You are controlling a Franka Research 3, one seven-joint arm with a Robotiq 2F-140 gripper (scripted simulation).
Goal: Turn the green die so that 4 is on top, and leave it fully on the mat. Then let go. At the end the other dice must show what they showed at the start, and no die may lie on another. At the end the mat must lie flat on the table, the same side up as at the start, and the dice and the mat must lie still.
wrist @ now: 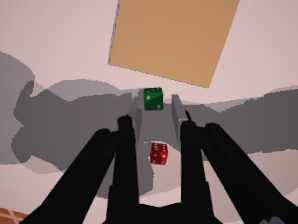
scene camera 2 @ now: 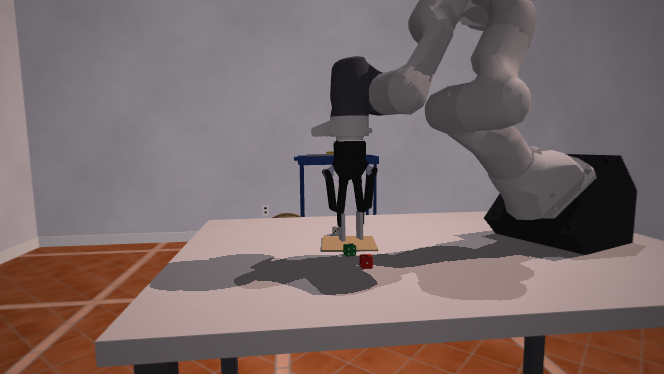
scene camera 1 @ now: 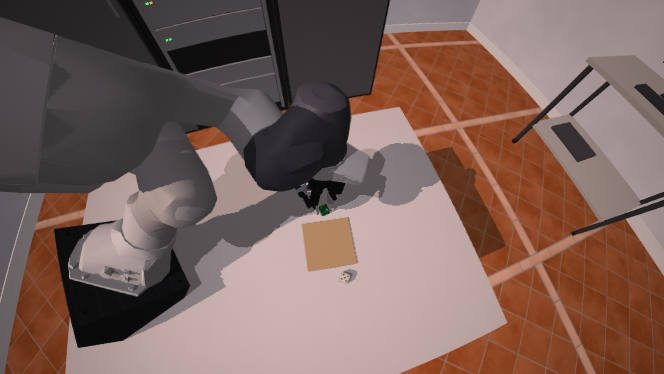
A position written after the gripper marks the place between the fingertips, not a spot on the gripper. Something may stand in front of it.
In view: the gripper (scene camera 2: 351,239) and a tan mat (scene camera 1: 328,244).
The gripper also shows in the wrist view (wrist: 156,105) and in scene camera 1 (scene camera 1: 323,207).
